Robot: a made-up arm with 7 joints. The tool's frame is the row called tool.
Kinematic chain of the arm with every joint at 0, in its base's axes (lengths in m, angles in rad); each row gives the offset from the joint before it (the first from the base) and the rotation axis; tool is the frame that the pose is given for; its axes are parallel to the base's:
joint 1: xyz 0 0 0.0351 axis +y
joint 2: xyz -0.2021 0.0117 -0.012 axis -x
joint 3: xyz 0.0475 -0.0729 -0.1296 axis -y
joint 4: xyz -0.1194 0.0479 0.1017 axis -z
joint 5: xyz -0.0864 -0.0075 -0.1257 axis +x
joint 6: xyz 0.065 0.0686 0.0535 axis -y
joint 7: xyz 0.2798 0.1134 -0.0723 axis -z
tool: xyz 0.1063 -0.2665 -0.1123
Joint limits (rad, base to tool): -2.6..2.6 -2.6..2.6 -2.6..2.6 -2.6..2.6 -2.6..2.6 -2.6..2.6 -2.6..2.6
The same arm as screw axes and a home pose.
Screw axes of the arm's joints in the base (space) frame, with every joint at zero. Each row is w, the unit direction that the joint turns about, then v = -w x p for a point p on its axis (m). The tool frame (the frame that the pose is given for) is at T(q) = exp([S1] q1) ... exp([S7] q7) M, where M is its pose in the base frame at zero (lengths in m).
S1 = (0, 1, 0, -0.0351, 0, 0)
S2 = (-1, 0, 0, 0, -0.0231, 0.0117)
S3 = (0, -1, 0, -0.1065, 0, 0.1546)
S4 = (0, 0, -1, 0.0133, -0.274, 0)
S5 = (1, 0, 0, 0, -0.1305, 0.0208)
S6 = (0, -1, 0, -0.077, 0, 0.2954)
S7 = (0, 0, -1, -0.1612, -0.0156, 0)
M: xyz 0.0907 -0.1053 -0.2616 (m) rpy 0 0 0 (deg, as in URDF)
Joint limits (deg, base to tool): -148.97..148.97 -148.97..148.97 -148.97..148.97 -148.97..148.97 -148.97..148.97 -148.97..148.97 -148.97..148.97

